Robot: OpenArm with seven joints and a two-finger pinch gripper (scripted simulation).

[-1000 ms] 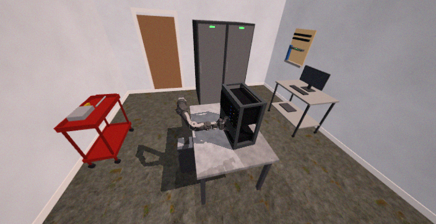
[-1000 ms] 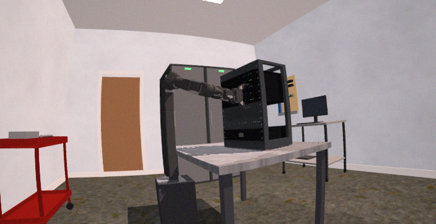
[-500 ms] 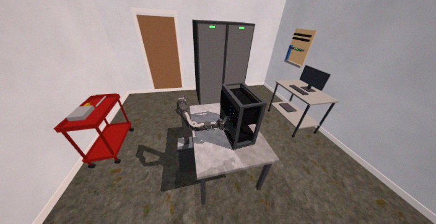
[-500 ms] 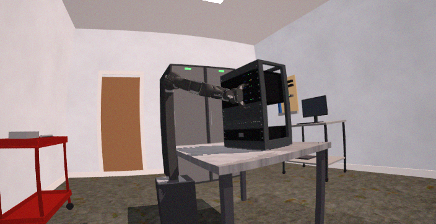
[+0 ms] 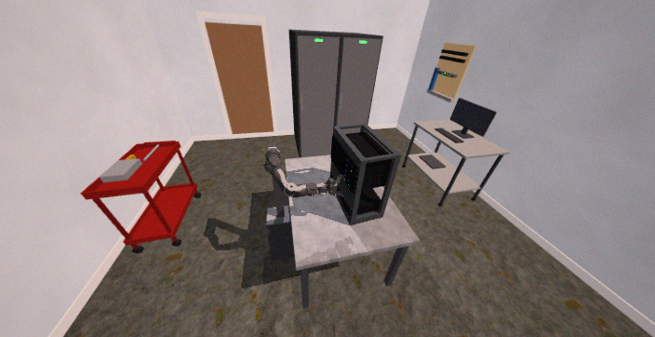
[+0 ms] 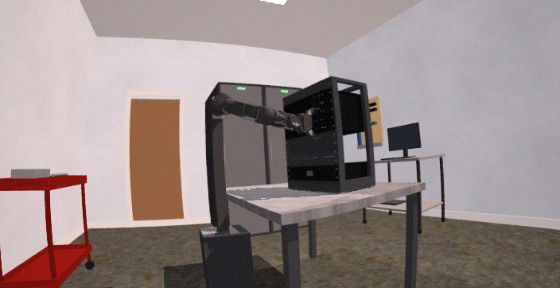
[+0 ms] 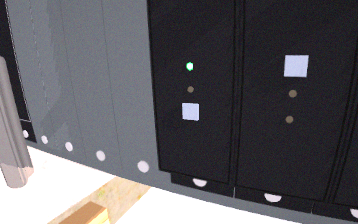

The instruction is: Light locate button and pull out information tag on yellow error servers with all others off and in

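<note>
Now: the locate button 4 cm ahead of my hand and 2 cm below it.
</note>
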